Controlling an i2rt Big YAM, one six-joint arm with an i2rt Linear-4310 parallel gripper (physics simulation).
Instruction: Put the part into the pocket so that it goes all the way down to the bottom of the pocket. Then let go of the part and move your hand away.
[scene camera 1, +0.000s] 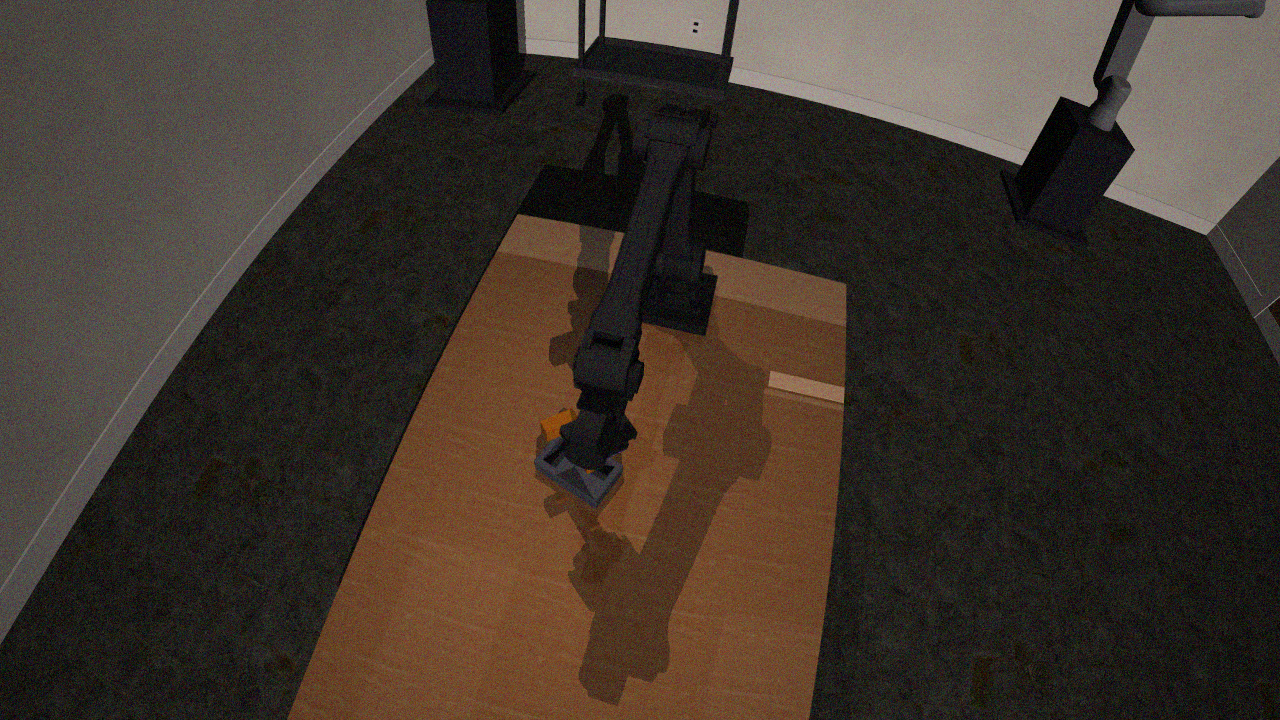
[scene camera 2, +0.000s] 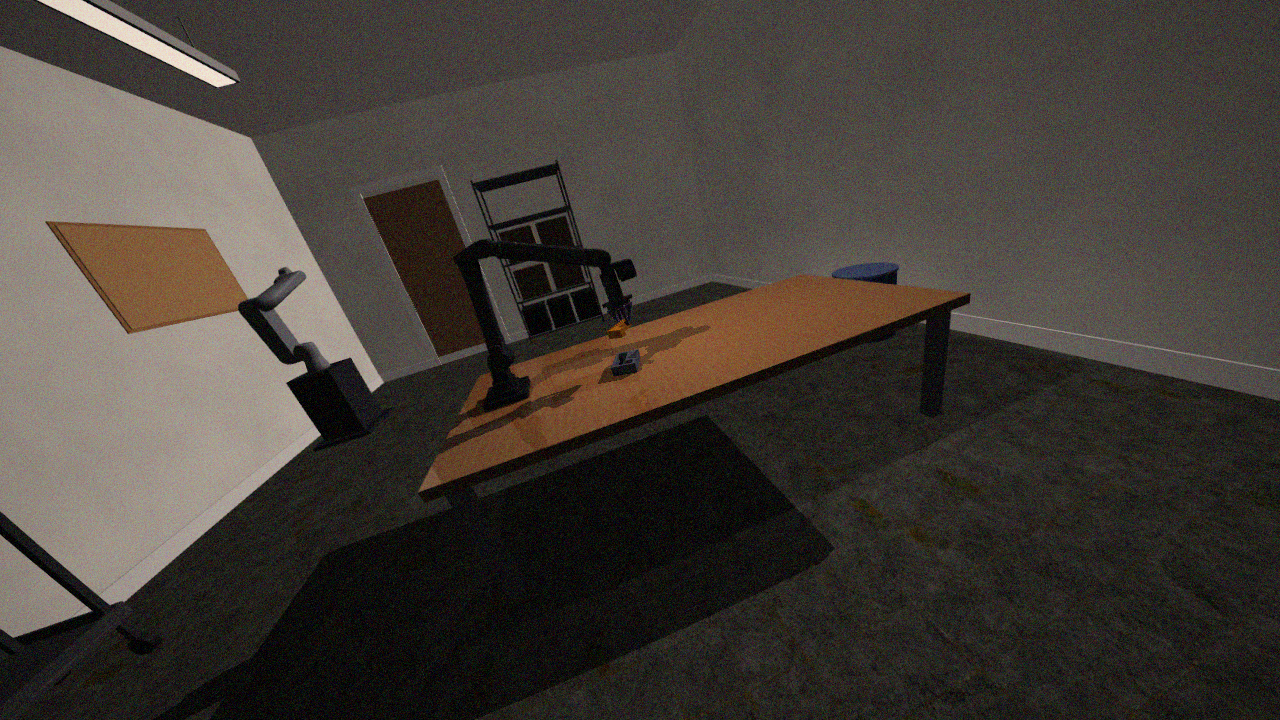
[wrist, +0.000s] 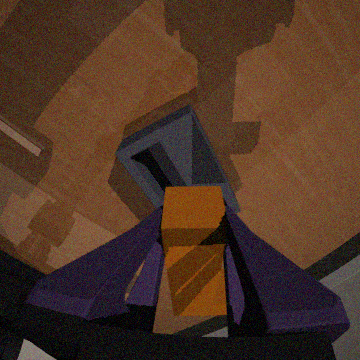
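Where they show: gripper, fingertip midpoint: (scene camera 2: 626, 324) (wrist: 194, 214); arm's base, link origin: (scene camera 1: 677, 295) (scene camera 2: 507, 389) (wrist: 13, 286).
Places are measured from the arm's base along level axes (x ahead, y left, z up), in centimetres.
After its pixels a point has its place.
An orange part (scene camera 1: 556, 424) {x 45.8, y -12.2, z 13.5 cm} (scene camera 2: 617, 330) {x 45.3, y -14.0, z 13.2 cm} (wrist: 193, 207) {x 50.7, y -4.0, z 12.6 cm} is held between the purple fingers of my gripper (scene camera 2: 621, 315) {x 50.0, y -4.9, z 11.9 cm} (wrist: 194, 214) {x 50.0, y -4.9, z 11.9 cm}. The gripper is shut on it. In scene camera 1 the wrist hides the fingers and much of the part. The grey-blue block with the pocket (scene camera 1: 569, 484) {x 50.4, y -9.0, z 0.7 cm} (scene camera 2: 626, 367) {x 44.6, y -15.7, z -0.3 cm} (wrist: 176, 131) {x 49.9, y -3.9, z 0.8 cm} sits on the table, turned at an angle to the gripper. In scene camera 2 the part is above the table and block, apart from them. In the wrist view the part overlaps the block's near end, and part of the dark pocket opening shows beyond it.
A pale strip (scene camera 1: 805, 387) (wrist: 21, 138) lies on the wooden table (scene camera 1: 733, 537) {x 51.4, y 22.3, z -2.9 cm} (scene camera 2: 769, 331) {x 99.4, y -19.5, z -2.8 cm}, to the right in scene camera 1. My arm's base (scene camera 1: 680, 308) {x 4.3, y 1.5, z 0.8 cm} (scene camera 2: 506, 391) {x 0.6, y -5.3, z 1.3 cm} stands at the table's end. Another arm on a dark pedestal (scene camera 1: 1074, 170) (scene camera 2: 332, 398) stands off the table.
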